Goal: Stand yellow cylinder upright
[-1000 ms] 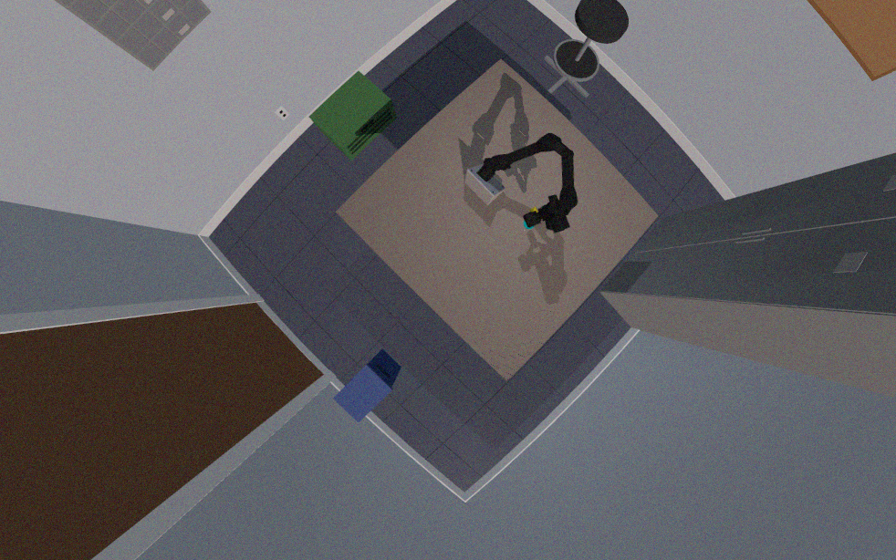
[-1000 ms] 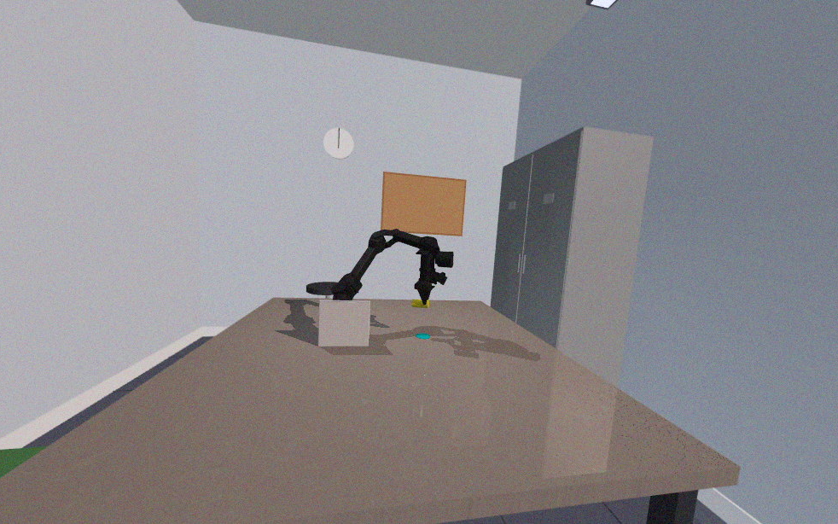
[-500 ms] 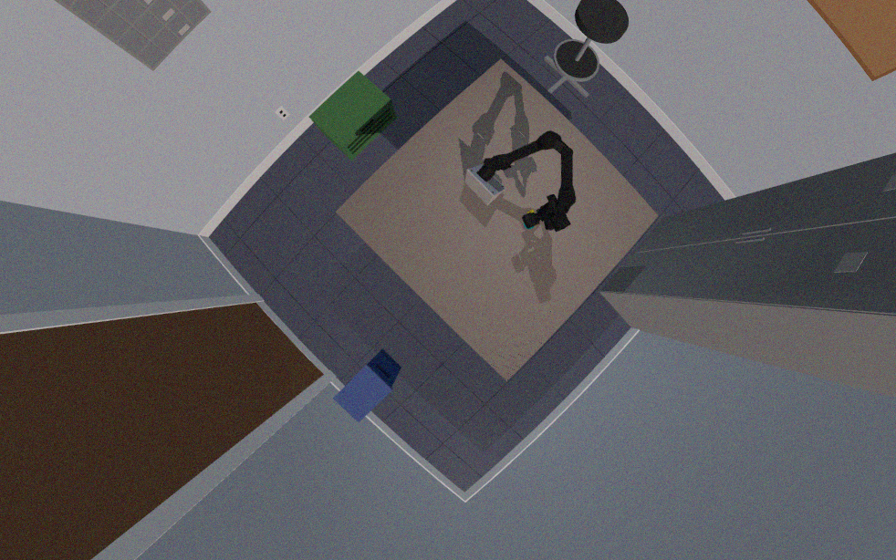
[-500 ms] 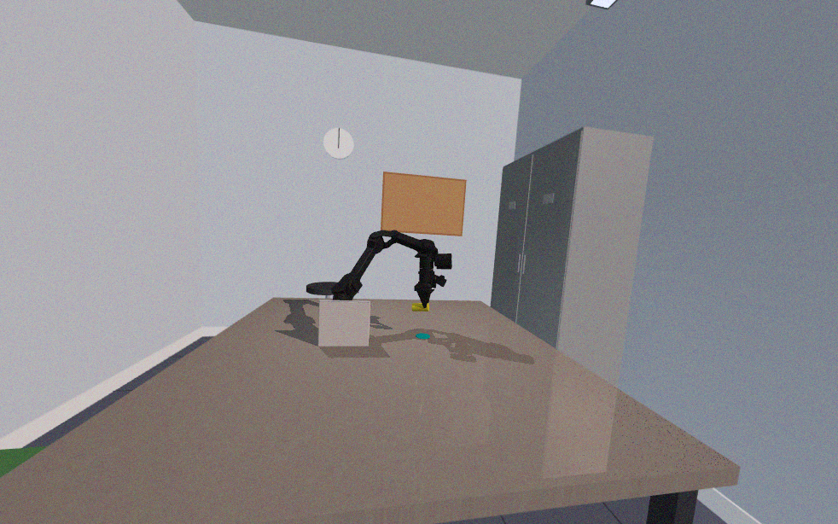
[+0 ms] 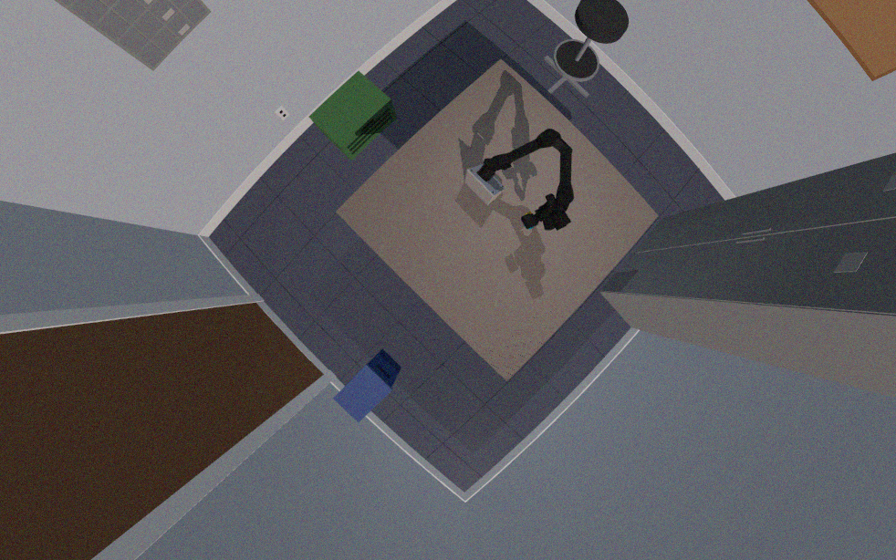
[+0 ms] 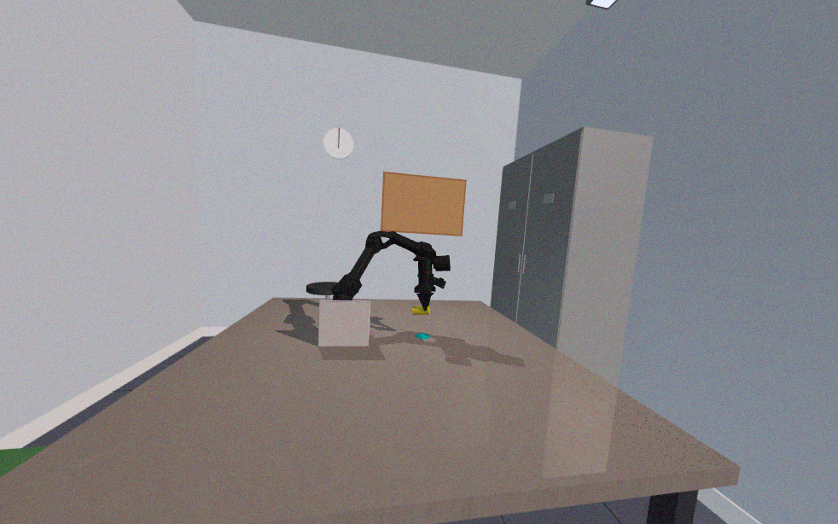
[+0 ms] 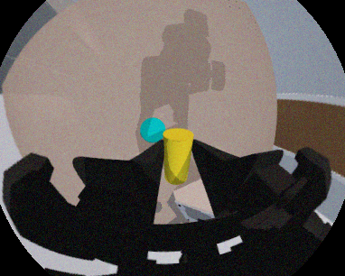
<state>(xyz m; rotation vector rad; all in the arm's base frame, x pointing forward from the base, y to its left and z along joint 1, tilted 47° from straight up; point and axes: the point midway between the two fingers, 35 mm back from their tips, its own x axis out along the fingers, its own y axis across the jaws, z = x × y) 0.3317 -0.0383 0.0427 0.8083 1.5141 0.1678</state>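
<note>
The cyan circle is 120 mm below my gripper tip and 30 mm to the left of it. From my gripper tip the other things lie so: yellow tall cylinder: 20 mm behind, 10 mm to the left.
</note>
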